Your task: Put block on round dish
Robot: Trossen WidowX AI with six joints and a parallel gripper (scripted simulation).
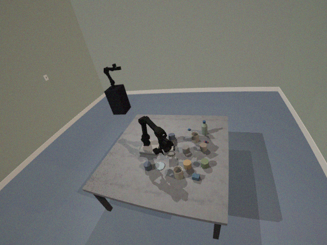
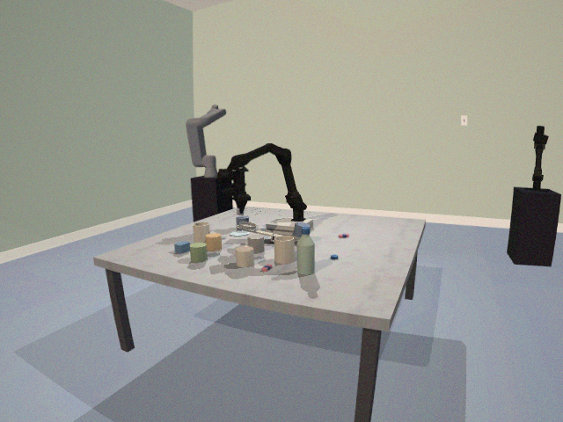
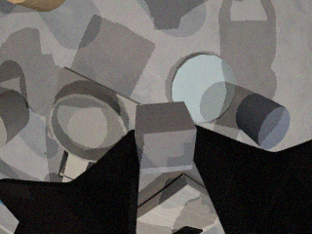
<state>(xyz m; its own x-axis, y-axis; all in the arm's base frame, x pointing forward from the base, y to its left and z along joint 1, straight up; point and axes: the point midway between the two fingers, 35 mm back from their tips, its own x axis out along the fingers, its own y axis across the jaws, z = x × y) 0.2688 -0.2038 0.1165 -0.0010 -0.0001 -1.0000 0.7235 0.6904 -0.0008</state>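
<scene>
Right now my gripper tip is 6 cm past the pale blue round dish, 5 cm to the left of it and 13 cm above it. From my gripper tip the other things lie so: blue-grey cup (16 cm behind, 10 cm to the right, 9 cm below); balance beam (2 cm ahead, 18 cm to the left, 9 cm below); orange cylinder (19 cm ahead, 2 cm to the right, 9 cm below).
</scene>
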